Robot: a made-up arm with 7 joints. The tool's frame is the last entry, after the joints. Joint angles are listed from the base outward.
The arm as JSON. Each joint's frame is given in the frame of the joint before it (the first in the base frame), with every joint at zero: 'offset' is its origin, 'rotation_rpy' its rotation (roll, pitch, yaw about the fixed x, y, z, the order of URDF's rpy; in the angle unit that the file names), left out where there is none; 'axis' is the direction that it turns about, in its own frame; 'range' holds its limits. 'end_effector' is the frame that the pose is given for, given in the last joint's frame.
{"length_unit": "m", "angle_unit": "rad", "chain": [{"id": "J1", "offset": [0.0, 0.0, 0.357], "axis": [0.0, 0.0, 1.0], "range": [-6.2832, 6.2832]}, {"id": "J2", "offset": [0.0, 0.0, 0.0], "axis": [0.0, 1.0, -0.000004], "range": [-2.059, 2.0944]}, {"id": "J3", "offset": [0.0, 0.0, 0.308], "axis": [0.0, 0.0, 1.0], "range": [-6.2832, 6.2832]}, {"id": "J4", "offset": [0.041, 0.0, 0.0], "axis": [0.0, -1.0, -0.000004], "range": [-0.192, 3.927]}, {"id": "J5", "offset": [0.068, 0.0, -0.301], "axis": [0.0, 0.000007, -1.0], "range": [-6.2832, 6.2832]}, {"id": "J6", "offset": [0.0, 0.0, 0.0], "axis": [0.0, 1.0, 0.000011], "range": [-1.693, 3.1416]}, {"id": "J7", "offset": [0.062, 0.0, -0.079], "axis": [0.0, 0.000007, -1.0], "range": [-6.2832, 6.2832]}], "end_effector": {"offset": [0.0, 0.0, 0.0], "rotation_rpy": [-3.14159, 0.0, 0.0]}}
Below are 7 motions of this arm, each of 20 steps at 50 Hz.
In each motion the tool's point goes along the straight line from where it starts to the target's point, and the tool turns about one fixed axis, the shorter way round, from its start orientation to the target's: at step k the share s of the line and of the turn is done. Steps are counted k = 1, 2, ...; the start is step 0. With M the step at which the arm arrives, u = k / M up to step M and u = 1 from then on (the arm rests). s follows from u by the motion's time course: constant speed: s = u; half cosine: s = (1 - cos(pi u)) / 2; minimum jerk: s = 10 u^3 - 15 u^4 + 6 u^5.
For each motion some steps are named. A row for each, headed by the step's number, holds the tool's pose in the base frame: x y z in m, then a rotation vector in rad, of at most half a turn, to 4 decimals.
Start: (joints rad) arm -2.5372 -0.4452 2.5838 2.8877 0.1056 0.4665 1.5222
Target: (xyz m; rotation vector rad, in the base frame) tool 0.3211 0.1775 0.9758 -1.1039 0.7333 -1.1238
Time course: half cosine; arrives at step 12
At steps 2, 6, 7, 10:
2: 0.3076 0.1736 0.9832 -1.0643 0.6436 -1.3495
6: 0.3139 0.1754 0.9797 -1.0841 0.6863 -1.2453
7: 0.3157 0.1760 0.9787 -1.0895 0.6987 -1.2139
10: 0.3201 0.1772 0.9763 -1.1014 0.7272 -1.1401

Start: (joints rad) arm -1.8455 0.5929 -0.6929 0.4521 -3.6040 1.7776 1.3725
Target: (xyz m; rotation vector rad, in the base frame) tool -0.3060 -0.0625 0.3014 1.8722 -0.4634 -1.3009
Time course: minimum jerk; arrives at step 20
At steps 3, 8, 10, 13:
3: -0.2437 -0.2020 0.2555 1.6059 0.0877 -0.7197
8: -0.2623 -0.1603 0.2692 1.6998 -0.0671 -0.8923
10: -0.2740 -0.1342 0.2778 1.7528 -0.1685 -1.0013
13: -0.2909 -0.0962 0.2903 1.8210 -0.3215 -1.1598

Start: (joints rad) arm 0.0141 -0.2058 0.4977 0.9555 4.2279 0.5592 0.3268
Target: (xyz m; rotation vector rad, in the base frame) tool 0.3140 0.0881 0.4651 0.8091 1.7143 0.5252
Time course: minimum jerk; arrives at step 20
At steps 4, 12, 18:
4: 0.3146 0.1991 0.5490 0.9607 1.4575 0.8691
12: 0.3142 0.1255 0.4934 0.8631 1.6327 0.6435
18: 0.3140 0.0891 0.4659 0.8106 1.7122 0.5284

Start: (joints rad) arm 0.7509 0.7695 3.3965 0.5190 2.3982 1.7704 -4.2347
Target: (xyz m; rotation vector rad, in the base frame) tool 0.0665 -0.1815 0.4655 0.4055 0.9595 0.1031
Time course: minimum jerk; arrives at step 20
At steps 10, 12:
10: 0.0208 -0.1993 0.5433 0.4879 0.8313 0.0665
12: 0.0375 -0.1928 0.5149 0.4581 0.8783 0.0799

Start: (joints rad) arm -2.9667 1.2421 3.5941 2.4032 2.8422 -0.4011 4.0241
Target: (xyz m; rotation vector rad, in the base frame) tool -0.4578 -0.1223 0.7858 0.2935 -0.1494 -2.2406
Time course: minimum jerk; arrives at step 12
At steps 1, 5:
1: -0.4499 0.0240 0.7923 0.0488 -0.3909 -2.1605
5: -0.4526 -0.0262 0.7901 0.1323 -0.3093 -2.1918

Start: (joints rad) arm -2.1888 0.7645 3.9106 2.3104 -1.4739 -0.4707 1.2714
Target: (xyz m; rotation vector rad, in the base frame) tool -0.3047 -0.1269 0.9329 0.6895 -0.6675 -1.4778
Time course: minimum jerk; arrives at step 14
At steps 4, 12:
4: -0.3718 -0.1340 0.8743 0.7058 -0.8346 -1.5925
12: -0.3065 -0.1271 0.9313 0.6900 -0.6720 -1.4810

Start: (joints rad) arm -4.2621 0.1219 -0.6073 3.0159 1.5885 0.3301 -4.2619
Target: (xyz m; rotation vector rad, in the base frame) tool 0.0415 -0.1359 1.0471 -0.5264 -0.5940 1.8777
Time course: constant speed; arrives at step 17
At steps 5, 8, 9, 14, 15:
5: 0.0114 0.0277 1.0568 -0.5322 -0.1629 1.8880
8: 0.0189 -0.0132 1.0544 -0.5320 -0.2706 1.8900
9: 0.0214 -0.0268 1.0536 -0.5318 -0.3065 1.8900
14: 0.0340 -0.0950 1.0495 -0.5291 -0.4862 1.8848
15: 0.0365 -0.1086 1.0487 -0.5283 -0.5221 1.8828

